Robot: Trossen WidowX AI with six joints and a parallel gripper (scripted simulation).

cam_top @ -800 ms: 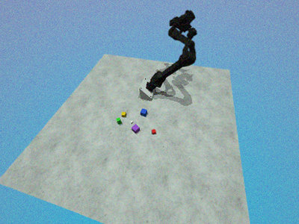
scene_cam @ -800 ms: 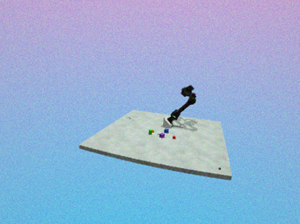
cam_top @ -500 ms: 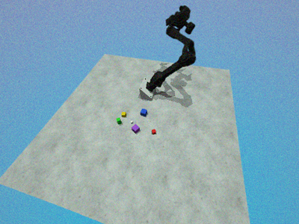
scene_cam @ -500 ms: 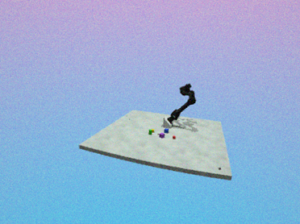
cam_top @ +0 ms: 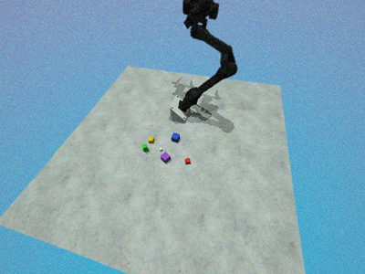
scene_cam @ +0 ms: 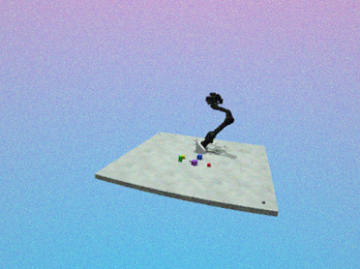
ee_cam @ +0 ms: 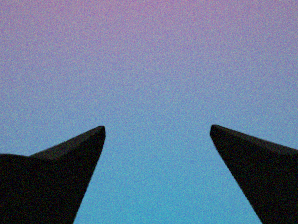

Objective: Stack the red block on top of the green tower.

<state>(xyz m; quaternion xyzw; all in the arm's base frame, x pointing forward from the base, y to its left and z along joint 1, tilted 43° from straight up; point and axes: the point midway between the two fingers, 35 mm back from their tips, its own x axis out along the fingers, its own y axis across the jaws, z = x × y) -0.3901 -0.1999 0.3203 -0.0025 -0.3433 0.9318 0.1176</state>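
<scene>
Right now the red block is 730 mm ahead of my gripper tip, 10 mm to the left of it and 470 mm below it. The rest, counted from my gripper tip: yellow block: 630 mm ahead, 230 mm to the right, 470 mm below; blue block: 590 mm ahead, 90 mm to the right, 470 mm below; small white cube: 680 mm ahead, 160 mm to the right, 480 mm below.
</scene>
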